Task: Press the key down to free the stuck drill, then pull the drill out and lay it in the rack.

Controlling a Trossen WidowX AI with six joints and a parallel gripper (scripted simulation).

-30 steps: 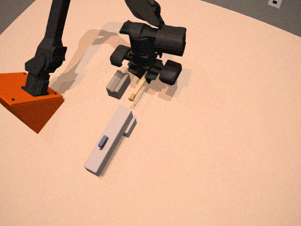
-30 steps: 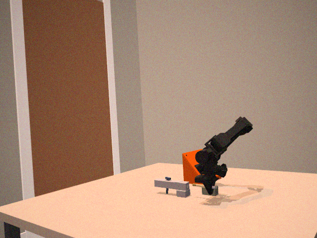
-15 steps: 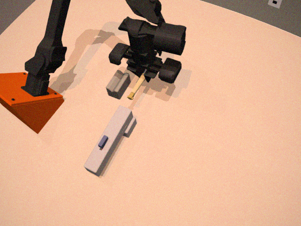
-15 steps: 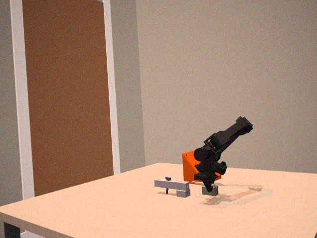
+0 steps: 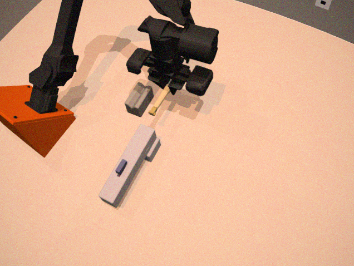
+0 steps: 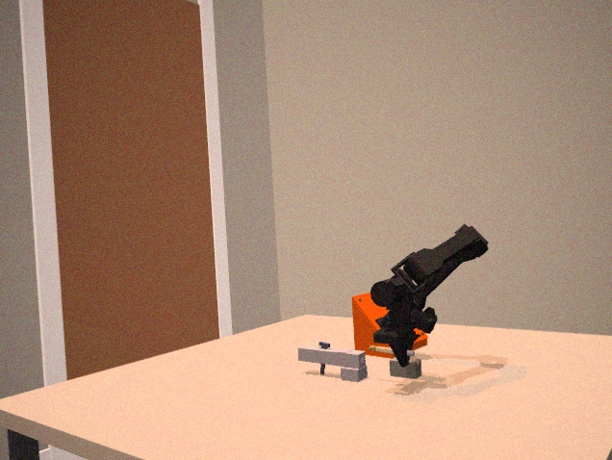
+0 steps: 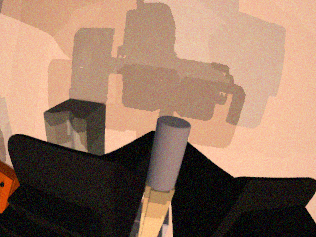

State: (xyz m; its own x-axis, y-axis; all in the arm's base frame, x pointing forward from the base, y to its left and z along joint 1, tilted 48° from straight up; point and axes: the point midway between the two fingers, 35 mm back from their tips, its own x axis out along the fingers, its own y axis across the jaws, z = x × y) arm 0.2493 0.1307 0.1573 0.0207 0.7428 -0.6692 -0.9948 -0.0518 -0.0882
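The drill is 40 mm to the right of my gripper tip and 30 mm above it. From my gripper tip the other things lie so: small blue key 20 mm ahead, 220 mm to the right, 10 mm above; then long grey housing 20 mm ahead, 200 mm to the right; then grey rack 70 mm behind, 40 mm to the right, 30 mm below.
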